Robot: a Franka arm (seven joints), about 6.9 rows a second.
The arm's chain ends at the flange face. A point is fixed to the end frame.
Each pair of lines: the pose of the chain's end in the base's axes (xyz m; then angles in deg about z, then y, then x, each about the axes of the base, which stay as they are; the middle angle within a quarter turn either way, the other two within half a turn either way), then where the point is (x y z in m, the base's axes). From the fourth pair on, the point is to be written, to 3 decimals.
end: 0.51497, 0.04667, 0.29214, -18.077, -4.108, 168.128
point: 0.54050 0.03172 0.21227
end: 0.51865, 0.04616, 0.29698, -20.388, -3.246, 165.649
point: 0.54530 0.02908 0.21791
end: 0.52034, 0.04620, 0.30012, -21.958, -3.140, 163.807
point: 0.54705 0.02743 0.22145
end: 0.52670, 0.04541, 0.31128, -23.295, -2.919, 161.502
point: 0.554 0.024 0.233
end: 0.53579, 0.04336, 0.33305, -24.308, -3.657, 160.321
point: 0.562 0.021 0.255
